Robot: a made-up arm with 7 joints. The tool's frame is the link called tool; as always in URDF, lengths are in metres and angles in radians. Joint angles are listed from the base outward. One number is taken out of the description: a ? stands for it. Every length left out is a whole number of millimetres.
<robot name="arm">
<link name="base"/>
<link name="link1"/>
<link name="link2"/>
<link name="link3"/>
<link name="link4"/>
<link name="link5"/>
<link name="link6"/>
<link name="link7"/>
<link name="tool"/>
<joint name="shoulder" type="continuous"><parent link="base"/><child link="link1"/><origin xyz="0 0 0.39"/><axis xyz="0 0 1"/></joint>
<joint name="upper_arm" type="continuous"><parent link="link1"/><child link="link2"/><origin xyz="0 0 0"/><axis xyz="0 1 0"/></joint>
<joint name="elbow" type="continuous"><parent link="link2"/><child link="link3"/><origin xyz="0 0 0.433"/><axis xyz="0 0 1"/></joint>
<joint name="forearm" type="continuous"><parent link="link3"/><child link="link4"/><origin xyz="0.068 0 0"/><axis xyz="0 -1 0"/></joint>
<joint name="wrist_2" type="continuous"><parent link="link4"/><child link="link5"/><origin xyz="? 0 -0.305"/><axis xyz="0 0 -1"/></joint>
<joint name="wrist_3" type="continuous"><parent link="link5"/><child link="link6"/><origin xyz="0 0 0"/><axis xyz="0 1 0"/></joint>
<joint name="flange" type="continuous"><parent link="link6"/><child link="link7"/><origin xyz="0.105 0 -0.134"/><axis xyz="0 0 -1"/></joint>
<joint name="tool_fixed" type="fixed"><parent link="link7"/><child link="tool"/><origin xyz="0 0 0" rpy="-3.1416 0 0"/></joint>
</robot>
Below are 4 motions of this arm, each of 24 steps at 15 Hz.
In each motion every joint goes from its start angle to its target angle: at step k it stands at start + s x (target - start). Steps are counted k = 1, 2, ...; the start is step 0. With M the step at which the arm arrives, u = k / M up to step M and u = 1 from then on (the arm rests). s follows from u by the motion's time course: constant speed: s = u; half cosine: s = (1 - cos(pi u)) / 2; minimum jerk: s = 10 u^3 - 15 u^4 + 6 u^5.
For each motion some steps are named. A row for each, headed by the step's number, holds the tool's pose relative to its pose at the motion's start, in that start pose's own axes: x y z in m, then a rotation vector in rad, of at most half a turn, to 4 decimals.
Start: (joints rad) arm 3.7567 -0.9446 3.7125 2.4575 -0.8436 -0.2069 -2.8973
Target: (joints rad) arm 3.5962 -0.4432 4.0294 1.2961 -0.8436 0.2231 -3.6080
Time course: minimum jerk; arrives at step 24
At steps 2, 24:
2: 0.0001 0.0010 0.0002 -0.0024 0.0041 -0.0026
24: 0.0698 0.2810 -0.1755 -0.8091 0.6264 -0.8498

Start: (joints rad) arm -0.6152 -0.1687 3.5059 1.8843 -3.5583 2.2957 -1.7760
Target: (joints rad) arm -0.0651 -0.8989 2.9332 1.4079 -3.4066 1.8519 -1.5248
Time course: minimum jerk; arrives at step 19
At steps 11, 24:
11: -0.1580 -0.1085 -0.4853 -1.0475 0.0453 0.3521
24: -0.2555 -0.3127 -0.6608 -1.5983 -0.0441 0.5799

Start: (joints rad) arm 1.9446 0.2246 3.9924 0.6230 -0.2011 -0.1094 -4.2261
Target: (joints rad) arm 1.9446 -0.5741 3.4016 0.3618 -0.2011 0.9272 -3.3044
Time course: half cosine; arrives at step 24
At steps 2, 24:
2: 0.0085 0.0033 0.0065 -0.0285 0.0112 0.0303
24: 0.2509 0.4239 0.0705 -1.7308 1.2424 1.1707

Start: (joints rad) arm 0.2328 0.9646 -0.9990 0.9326 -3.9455 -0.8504 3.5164
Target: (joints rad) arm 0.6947 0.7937 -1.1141 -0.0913 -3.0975 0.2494 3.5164
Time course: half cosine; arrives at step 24
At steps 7, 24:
7: -0.0441 -0.0623 0.0166 0.1980 0.0663 0.0398
24: -0.2568 -0.2522 0.0519 0.6012 0.2787 0.5255

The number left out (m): 0.069
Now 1 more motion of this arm.
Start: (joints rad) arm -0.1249 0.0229 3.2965 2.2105 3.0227 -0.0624 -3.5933
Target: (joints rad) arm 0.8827 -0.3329 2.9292 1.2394 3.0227 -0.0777 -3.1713
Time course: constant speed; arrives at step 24
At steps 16, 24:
16: -0.1894 -0.4071 -0.1460 0.7670 -0.6150 0.3036
24: -0.2224 -0.5202 -0.3359 1.0918 -0.9376 0.2221

